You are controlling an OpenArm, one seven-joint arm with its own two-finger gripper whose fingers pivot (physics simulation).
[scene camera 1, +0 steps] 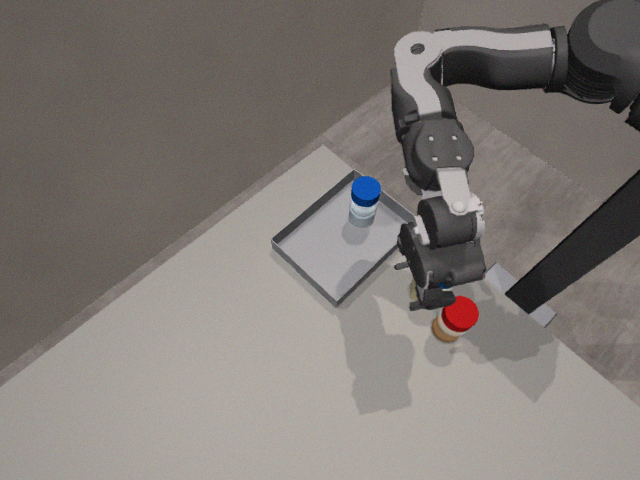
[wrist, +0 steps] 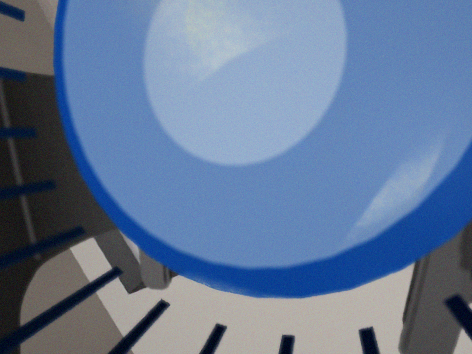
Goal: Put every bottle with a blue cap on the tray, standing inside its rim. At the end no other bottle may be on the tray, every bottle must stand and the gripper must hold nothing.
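A bottle with a blue cap point(scene camera 1: 365, 198) stands inside the rim of the grey tray point(scene camera 1: 315, 248), near its far corner. My gripper point(scene camera 1: 407, 287) is shut on a second blue-capped bottle and holds it above the table, to the right of the tray's near side. This bottle's blue cap point(wrist: 250, 215) fills much of the wrist view, with the fingers at its sides. In the scene view the gripper hides most of the bottle; a bit of blue and part of a yellowish body show. A red-capped bottle point(scene camera 1: 454, 320) with brown contents stands on the table close by the gripper.
The pale table point(scene camera 1: 206, 361) has its edge behind the tray and another edge to the right. The arm reaches in from the upper right, over the tray's right corner. A dark post point(scene camera 1: 573, 245) stands beyond the table's right edge.
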